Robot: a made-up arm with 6 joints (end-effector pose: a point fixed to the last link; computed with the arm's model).
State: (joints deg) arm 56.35 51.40 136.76 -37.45 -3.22 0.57
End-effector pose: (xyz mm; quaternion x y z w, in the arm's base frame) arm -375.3 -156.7 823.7 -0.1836 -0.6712 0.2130 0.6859
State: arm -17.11 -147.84 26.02 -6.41 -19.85 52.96
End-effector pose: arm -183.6 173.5 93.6 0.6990 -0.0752 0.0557 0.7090
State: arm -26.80 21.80 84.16 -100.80 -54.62 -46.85
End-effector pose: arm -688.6 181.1 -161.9 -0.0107 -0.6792 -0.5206 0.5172
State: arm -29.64 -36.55 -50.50 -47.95 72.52 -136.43
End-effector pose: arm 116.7 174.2 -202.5 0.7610 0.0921 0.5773 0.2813
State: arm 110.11 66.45 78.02 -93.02 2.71 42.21
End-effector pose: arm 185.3 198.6 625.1 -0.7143 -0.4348 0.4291 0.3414
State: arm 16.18 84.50 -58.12 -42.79 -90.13 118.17
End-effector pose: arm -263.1 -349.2 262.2 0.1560 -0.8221 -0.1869 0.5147
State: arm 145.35 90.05 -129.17 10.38 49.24 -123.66
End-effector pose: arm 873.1 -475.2 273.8 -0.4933 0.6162 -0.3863 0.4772
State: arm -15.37 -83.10 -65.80 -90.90 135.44 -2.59
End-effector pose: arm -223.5 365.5 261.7 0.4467 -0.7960 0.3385 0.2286
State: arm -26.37 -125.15 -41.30 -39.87 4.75 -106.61
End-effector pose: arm -168.3 397.6 111.6 -0.8745 -0.2868 -0.3888 0.0430
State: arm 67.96 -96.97 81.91 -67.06 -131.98 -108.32
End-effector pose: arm -169.4 -7.4 803.7 -0.2685 -0.0676 0.8571 0.4344
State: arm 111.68 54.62 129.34 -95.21 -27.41 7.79
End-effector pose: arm 210.3 4.8 912.7 -0.5721 -0.1945 0.0315 0.7962
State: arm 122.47 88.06 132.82 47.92 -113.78 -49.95
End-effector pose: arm 419.1 160.2 268.7 -0.0127 0.8094 0.5691 0.1446
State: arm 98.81 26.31 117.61 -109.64 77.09 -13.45
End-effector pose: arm 25.4 264.7 865.9 -0.5450 -0.5331 0.5255 0.3776
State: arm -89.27 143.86 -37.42 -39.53 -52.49 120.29
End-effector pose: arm -411.4 -117.5 -186.9 0.0660 -0.9451 0.3170 0.0437
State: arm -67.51 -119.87 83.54 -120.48 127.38 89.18
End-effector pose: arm -492.0 -258.2 -255.2 0.3723 0.2086 0.9036 0.0365
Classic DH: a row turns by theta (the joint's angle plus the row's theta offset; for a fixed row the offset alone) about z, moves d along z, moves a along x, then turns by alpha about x. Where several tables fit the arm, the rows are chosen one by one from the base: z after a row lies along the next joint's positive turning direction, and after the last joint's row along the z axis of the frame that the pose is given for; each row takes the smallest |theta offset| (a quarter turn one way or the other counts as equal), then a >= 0, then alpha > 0; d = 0 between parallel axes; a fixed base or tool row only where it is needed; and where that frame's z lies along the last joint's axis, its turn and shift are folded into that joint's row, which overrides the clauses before.
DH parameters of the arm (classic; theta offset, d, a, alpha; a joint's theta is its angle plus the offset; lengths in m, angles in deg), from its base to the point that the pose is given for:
base (fixed): 0 0.071 0 -90
joint 1: -90 -0.01 0.073 90
joint 2: 0 0.48 -0.218 90
joint 3: 0 -0.098 -0.084 90
joint 4: 0 0.287 0.067 -90
joint 5: 0 0.304 -0.074 -90
joint 6: -90 -0.056 0.011 -90
tool (fixed): 90 0.068 0 0

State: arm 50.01 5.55 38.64 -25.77 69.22 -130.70
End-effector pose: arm 36.9 -177.8 404.5 0.6903 -0.0242 0.5091 0.5136
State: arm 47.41 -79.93 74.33 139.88 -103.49 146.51
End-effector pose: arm 115.6 181.6 404.9 -0.2701 -0.7059 -0.1991 0.6237
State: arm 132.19 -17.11 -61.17 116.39 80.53 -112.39
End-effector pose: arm -11.6 381.6 1004.1 -0.1961 -0.2925 -0.7310 0.5845
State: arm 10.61 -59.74 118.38 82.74 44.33 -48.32
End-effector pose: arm -225.2 -281.2 316.9 -0.4293 0.8079 -0.2837 0.2873
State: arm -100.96 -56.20 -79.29 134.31 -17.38 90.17
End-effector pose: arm 150.4 621.9 -574.0 0.3246 -0.0264 0.6143 0.7187
